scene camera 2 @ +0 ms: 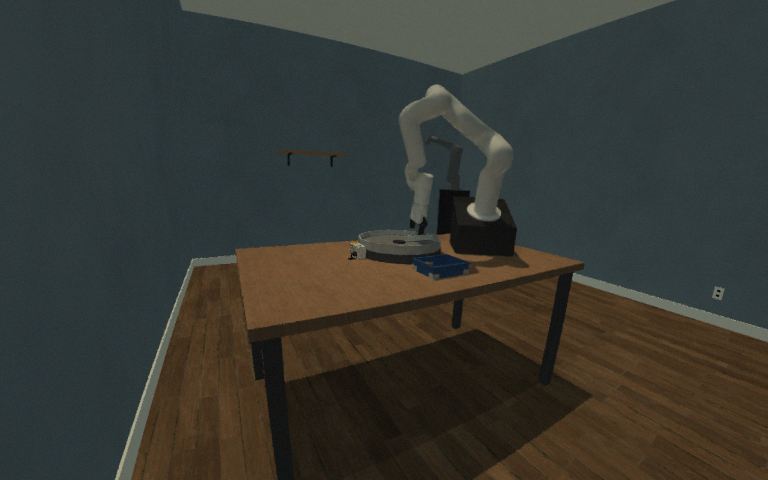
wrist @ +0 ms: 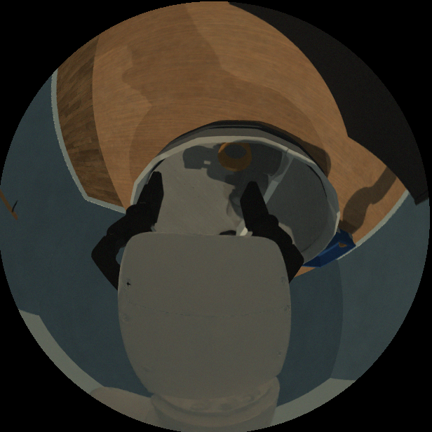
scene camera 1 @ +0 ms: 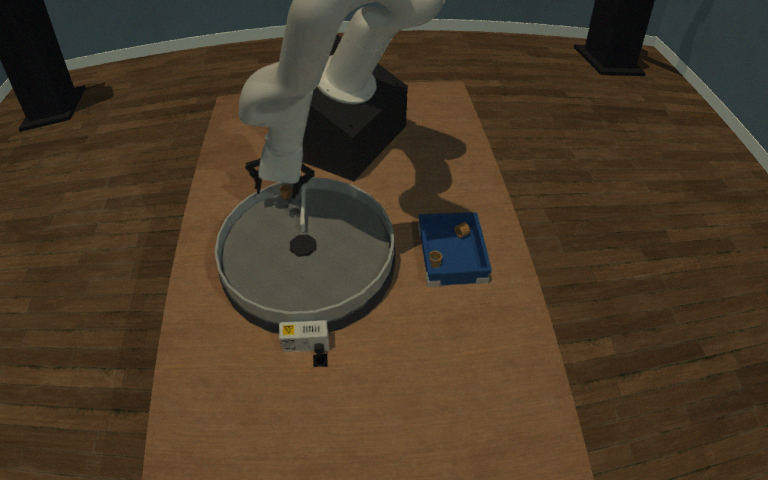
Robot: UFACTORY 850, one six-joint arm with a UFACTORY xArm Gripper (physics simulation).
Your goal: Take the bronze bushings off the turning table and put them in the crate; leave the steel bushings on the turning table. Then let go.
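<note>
My gripper (scene camera 1: 276,193) (scene camera 2: 419,231) (wrist: 204,185) is open, low over the back rim area of the turning table (scene camera 1: 305,283) (scene camera 2: 387,247) (wrist: 187,205). A bronze bushing (scene camera 1: 286,191) (wrist: 235,166) stands on the turning table near its back rim. In the wrist view it shows beyond the fingertips and nearer the right finger, with none of it gripped. The blue crate (scene camera 1: 456,277) (scene camera 2: 448,268) (wrist: 327,256) holds two bronze bushings, one (scene camera 1: 462,230) at its back right and one (scene camera 1: 435,259) at its front left. I cannot make out any steel bushing.
A pale bar (scene camera 1: 303,209) (wrist: 278,181) runs from the turntable's back rim towards the dark hub (scene camera 1: 303,245), close beside my gripper. A raised wall surrounds the turntable. A white control box (scene camera 1: 304,336) (scene camera 2: 357,250) stands at its front. The black robot base (scene camera 1: 355,138) (scene camera 2: 483,237) is behind.
</note>
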